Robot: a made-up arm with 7 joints. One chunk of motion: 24 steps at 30 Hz.
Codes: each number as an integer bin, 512 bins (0 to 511) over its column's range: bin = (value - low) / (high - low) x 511, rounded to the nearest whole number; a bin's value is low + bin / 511 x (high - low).
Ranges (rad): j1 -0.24..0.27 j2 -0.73..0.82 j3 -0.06..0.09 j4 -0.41..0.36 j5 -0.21..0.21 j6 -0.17..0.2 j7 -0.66..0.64
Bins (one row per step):
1: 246 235 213 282 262 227 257
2: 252 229 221 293 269 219 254
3: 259 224 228 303 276 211 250
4: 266 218 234 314 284 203 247
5: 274 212 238 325 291 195 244
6: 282 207 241 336 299 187 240
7: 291 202 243 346 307 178 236
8: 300 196 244 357 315 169 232
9: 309 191 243 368 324 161 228
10: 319 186 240 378 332 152 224
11: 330 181 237 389 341 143 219
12: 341 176 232 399 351 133 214
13: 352 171 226 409 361 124 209
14: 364 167 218 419 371 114 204
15: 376 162 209 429 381 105 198
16: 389 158 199 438 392 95 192
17: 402 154 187 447 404 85 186
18: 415 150 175 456 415 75 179
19: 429 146 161 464 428 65 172
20: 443 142 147 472 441 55 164
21: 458 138 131 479 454 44 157
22: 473 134 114 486 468 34 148
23: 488 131 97 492 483 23 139
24: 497 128 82 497 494 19 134
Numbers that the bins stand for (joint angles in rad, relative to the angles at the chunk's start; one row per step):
1: 0.0055 -0.0172 0.0025 0.0149 0.0053 -0.0056 -0.0062
2: 0.0115 -0.0354 0.0049 0.0315 0.0111 -0.0114 -0.0138
3: 0.0185 -0.0505 0.0069 0.0466 0.0168 -0.0172 -0.0240
4: 0.0255 -0.0687 0.0087 0.0632 0.0234 -0.0230 -0.0316
5: 0.0335 -0.0869 0.0099 0.0797 0.0292 -0.0288 -0.0393
6: 0.0414 -0.1021 0.0107 0.0963 0.0358 -0.0346 -0.0494
7: 0.0504 -0.1173 0.0113 0.1114 0.0423 -0.0411 -0.0596
8: 0.0594 -0.1355 0.0116 0.1279 0.0489 -0.0476 -0.0698
9: 0.0684 -0.1506 0.0113 0.1445 0.0563 -0.0534 -0.0800
10: 0.0784 -0.1658 0.0105 0.1596 0.0629 -0.0599 -0.0901
11: 0.0894 -0.1810 0.0096 0.1762 0.0703 -0.0665 -0.1029
12: 0.1003 -0.1961 0.0081 0.1912 0.0785 -0.0737 -0.1156
13: 0.1113 -0.2113 0.0063 0.2063 0.0867 -0.0802 -0.1283
14: 0.1233 -0.2234 0.0040 0.2214 0.0949 -0.0875 -0.1410
15: 0.1353 -0.2386 0.0014 0.2364 0.1032 -0.0940 -0.1563
16: 0.1482 -0.2507 -0.0016 0.2500 0.1122 -0.1012 -0.1715
17: 0.1612 -0.2629 -0.0051 0.2636 0.1221 -0.1085 -0.1868
18: 0.1742 -0.2750 -0.0086 0.2771 0.1311 -0.1157 -0.2046
19: 0.1882 -0.2871 -0.0127 0.2892 0.1418 -0.1229 -0.2224
20: 0.2021 -0.2993 -0.0168 0.3012 0.1525 -0.1302 -0.2428
21: 0.2171 -0.3114 -0.0215 0.3118 0.1632 -0.1381 -0.2606
22: 0.2321 -0.3235 -0.0265 0.3223 0.1747 -0.1454 -0.2835
23: 0.2470 -0.3326 -0.0315 0.3314 0.1870 -0.1533 -0.3064
24: 0.2560 -0.3417 -0.0359 0.3389 0.1960 -0.1562 -0.3191

